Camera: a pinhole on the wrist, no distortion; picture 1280 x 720 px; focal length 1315.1 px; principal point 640.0 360.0 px. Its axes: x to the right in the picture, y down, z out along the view. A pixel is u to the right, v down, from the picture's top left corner.
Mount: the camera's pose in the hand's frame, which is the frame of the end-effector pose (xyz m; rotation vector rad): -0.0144 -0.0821 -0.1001 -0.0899 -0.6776 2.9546
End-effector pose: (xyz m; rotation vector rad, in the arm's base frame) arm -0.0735 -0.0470 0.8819 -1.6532 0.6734 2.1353
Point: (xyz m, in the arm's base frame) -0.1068 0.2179 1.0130
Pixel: 980 216
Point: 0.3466 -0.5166 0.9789
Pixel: behind the camera
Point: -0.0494 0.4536 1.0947
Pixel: 1021 661
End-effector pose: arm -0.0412 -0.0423 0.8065 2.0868 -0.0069 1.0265
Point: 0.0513 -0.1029 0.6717
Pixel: outside the picture
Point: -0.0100 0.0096 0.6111
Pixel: 1080 503
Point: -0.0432 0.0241 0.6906
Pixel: 1076 311
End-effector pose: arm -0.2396 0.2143 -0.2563 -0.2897 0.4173 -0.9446
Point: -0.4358 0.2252 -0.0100
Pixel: 1208 609
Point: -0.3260 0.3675 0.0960
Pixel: outside the picture
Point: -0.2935 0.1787 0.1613
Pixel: 757 214
